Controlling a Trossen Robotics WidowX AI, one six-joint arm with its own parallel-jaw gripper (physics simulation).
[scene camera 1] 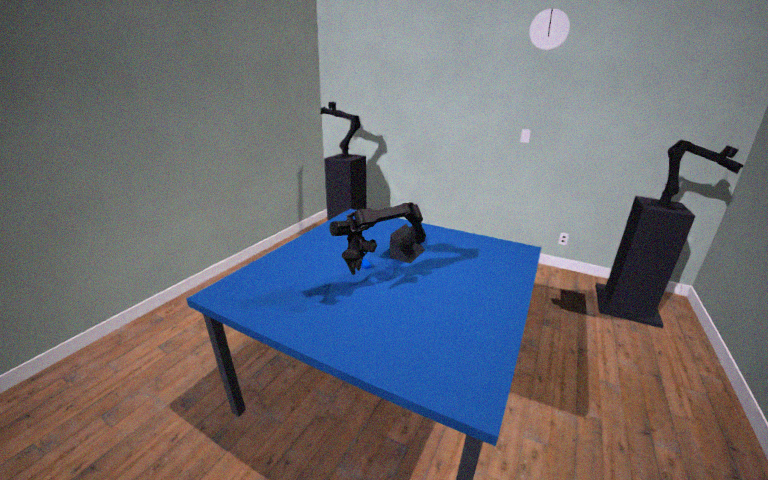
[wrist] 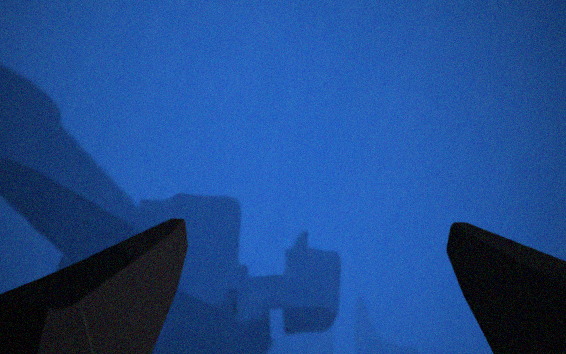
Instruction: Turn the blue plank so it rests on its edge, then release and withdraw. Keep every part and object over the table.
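Observation:
The blue plank [scene camera 1: 367, 264] shows as a small bright blue patch on the blue table [scene camera 1: 430, 322], just right of and behind the fingers in the scene view. Part of it may be hidden by the gripper, and I cannot tell whether it lies flat or stands on its edge. The plank cannot be made out in the wrist view. My gripper [scene camera 1: 353, 271] [wrist: 318, 235] points down above the table, with its two dark fingers wide apart and no object seen between them.
The arm's base [scene camera 1: 404, 244] stands on the table behind the gripper. Shadows of the arm fall across the table top. Two dark pedestals [scene camera 1: 344, 183] [scene camera 1: 648, 254] with other arms stand beyond the table, near the walls.

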